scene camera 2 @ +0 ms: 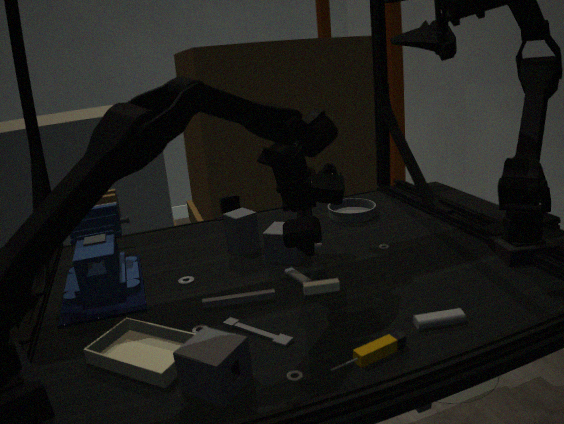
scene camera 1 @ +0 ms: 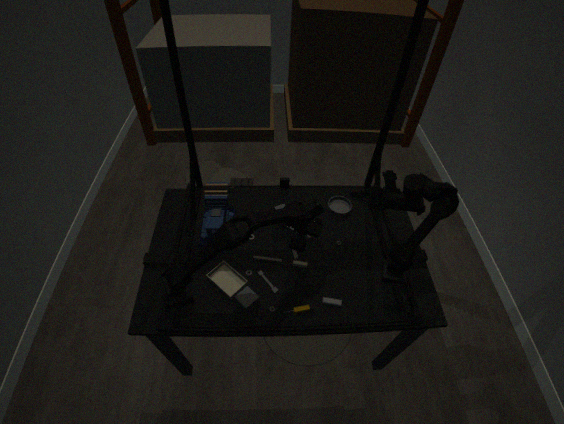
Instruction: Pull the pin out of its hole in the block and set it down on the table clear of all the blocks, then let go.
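Pixels of known places: left gripper, fingertip midpoint: (scene camera 2: 387, 21) (scene camera 1: 352, 196); right gripper, fingertip midpoint: (scene camera 1: 306, 234); left arm's base at its link origin: (scene camera 2: 523, 240) (scene camera 1: 395, 270); right arm's base at its link origin: (scene camera 1: 175, 289).
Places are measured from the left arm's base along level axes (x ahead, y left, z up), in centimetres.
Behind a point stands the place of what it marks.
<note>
The grey block (scene camera 2: 275, 244) @[z 1.2, x 46.7, y -5.2 cm] with the pin stands at mid-table, partly hidden by my right gripper. The pale pin (scene camera 2: 318, 246) @[z 0.1, x 38.7, y -5.3 cm] (scene camera 1: 308, 235) @[z 0.7, x 39.1, y -6.3 cm] sticks out of its right side; a small end shows beside the fingers. My right gripper (scene camera 2: 309, 249) @[z 2.0, x 40.1, y -5.3 cm] (scene camera 1: 298, 244) points down at the pin, open, with its fingers low beside the block; the dark picture hides whether they straddle the pin. My left gripper (scene camera 2: 398, 40) (scene camera 1: 356, 193) @[z 39.6, x 26.4, y 3.7 cm] is open and empty, high above the back right of the table. Two other grey blocks stand apart: one (scene camera 2: 241, 231) @[z 2.4, x 53.5, y -10.5 cm] (scene camera 1: 279, 206) @[z 5.4, x 55.0, y -14.5 cm] behind left, one (scene camera 2: 212, 357) @[z 3.3, x 53.4, y 33.0 cm] (scene camera 1: 246, 297) @[z 3.3, x 54.0, y 30.6 cm] at front left.
A cream tray (scene camera 1: 240, 289) @[z -1.5, x 58.5, y 26.1 cm] (scene camera 2: 122, 367) @[z -1.4, x 66.9, y 28.0 cm] touches or nearly touches the front-left block. A blue vise (scene camera 2: 96, 262) @[z 2.8, x 79.4, y 1.6 cm] stands left, a round dish (scene camera 2: 352, 215) @[z -0.9, x 29.5, y -24.5 cm] at back. A cream bar (scene camera 2: 321, 286) @[z -1.4, x 39.2, y 8.1 cm], a white cylinder (scene camera 2: 440, 318) @[z -1.3, x 23.2, y 21.2 cm], a yellow screwdriver (scene camera 2: 375, 350) @[z -1.0, x 33.8, y 27.8 cm] and a wrench-like piece (scene camera 2: 257, 331) @[z -2.2, x 49.4, y 19.2 cm] lie in front.
</note>
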